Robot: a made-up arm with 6 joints. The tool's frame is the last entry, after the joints.
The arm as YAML. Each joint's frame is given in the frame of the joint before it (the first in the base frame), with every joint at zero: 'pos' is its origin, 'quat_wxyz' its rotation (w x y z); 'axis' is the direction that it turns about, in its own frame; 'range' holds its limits. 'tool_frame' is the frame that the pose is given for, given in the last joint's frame.
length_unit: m
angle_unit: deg
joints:
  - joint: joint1
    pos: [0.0, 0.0, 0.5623]
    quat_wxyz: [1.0, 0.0, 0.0, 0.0]
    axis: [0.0, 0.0, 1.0]
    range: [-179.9, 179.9]
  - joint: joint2
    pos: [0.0, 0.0, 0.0]
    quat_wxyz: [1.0, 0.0, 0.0, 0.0]
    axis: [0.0, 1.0, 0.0]
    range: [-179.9, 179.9]
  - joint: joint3
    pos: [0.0, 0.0, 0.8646]
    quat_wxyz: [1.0, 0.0, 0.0, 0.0]
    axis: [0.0, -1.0, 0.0]
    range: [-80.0, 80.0]
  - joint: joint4
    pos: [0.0, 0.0, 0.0]
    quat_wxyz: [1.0, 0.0, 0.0, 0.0]
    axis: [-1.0, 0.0, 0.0]
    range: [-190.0, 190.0]
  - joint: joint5
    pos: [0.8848, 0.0, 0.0]
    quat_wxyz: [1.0, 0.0, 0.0, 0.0]
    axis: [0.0, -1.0, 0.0]
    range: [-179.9, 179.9]
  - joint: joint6
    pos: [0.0, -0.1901, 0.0]
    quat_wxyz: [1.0, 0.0, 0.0, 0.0]
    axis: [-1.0, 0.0, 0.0]
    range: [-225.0, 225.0]
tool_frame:
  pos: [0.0, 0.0, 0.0]
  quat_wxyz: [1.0, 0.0, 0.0, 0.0]
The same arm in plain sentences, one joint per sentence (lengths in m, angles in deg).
The arm has six revolute joints in a row. What follows holds with every joint at zero, and every direction is one of the base frame's.
The first joint lies 0.5623 m along +z from the base frame's origin and rotates about +z, from -179.9 to 179.9 deg.
The second joint lies at the same point as the first joint and rotates about +y, from -179.9 to 179.9 deg.
The third joint lies 0.8646 m along +z from the second joint and rotates about -y, from -80 to 80 deg.
The fourth joint lies at the same point as the third joint and rotates about -x, from -190 to 190 deg.
The fifth joint lies 0.8848 m along +x from the fourth joint and rotates about -y, from -179.9 to 179.9 deg.
The sixth joint lies 0.1901 m along -y from the fifth joint and rotates about -x, from -225 to 225 deg.
The tool frame, which is the frame that the pose is given for, lies at the same point as the sixth joint; its axes are parallel to the base frame's.

